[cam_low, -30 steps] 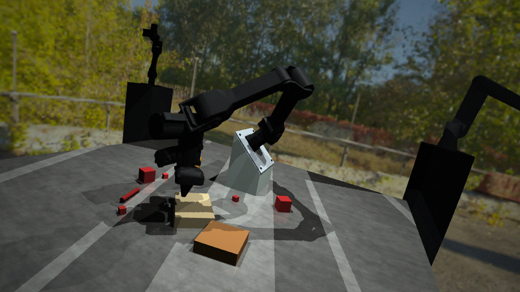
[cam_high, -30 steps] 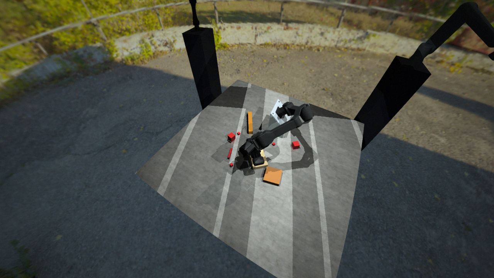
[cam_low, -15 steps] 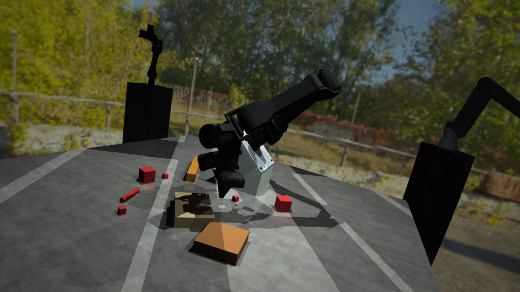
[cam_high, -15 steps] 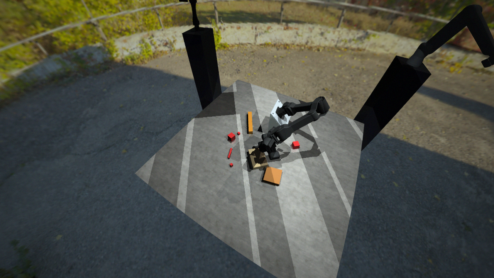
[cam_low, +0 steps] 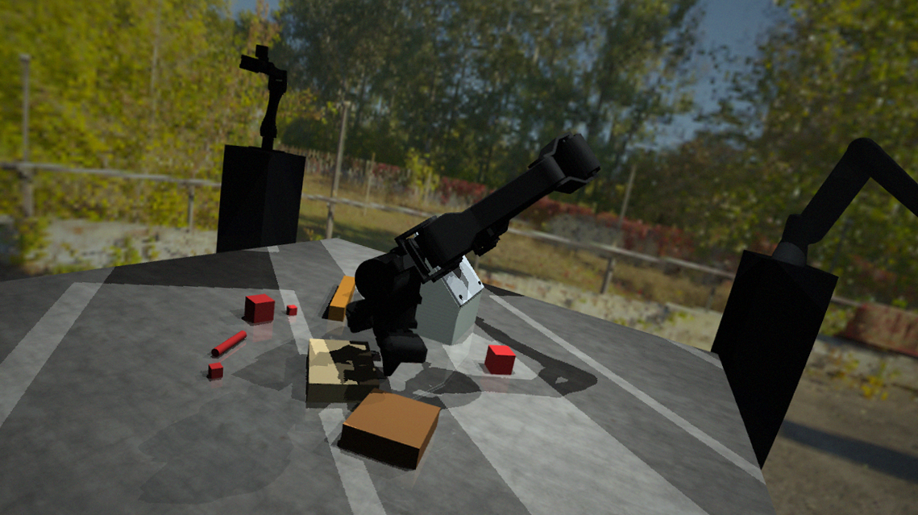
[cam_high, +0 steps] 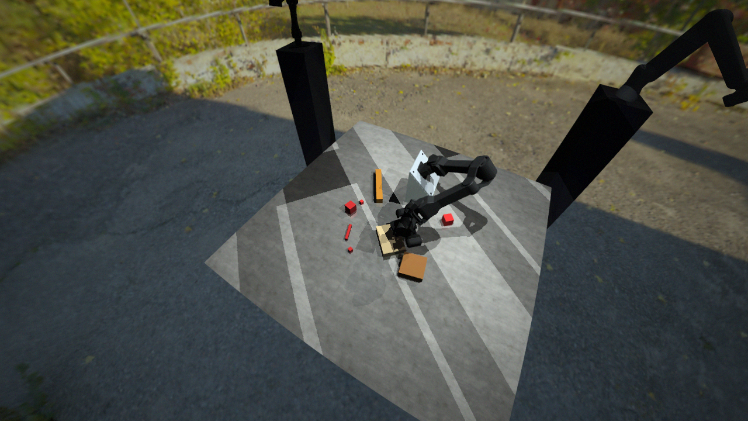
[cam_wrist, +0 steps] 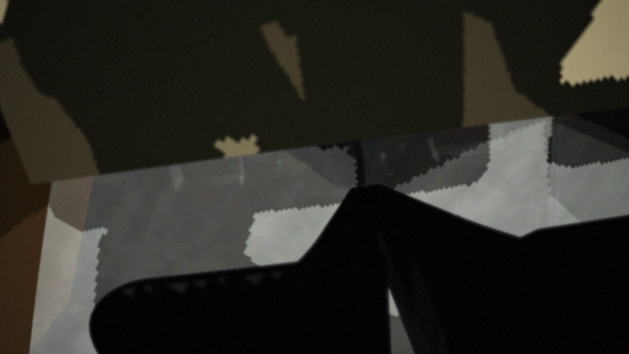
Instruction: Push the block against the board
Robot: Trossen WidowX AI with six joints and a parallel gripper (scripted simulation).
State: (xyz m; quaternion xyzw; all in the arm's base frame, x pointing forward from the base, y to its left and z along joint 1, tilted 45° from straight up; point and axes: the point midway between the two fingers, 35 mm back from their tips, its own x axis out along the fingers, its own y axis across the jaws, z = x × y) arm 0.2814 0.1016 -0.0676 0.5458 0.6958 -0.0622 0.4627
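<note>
My gripper tip is 60 mm to the left of the tan board, 40 mm short of it and 10 mm below it. From my gripper tip the other things lie so: orange bar: 250 mm behind, 230 mm to the right, 10 mm above; then brown square block: 130 mm ahead, 70 mm to the left, 10 mm above; then red rod: 250 mm to the right, 80 mm ahead.
</note>
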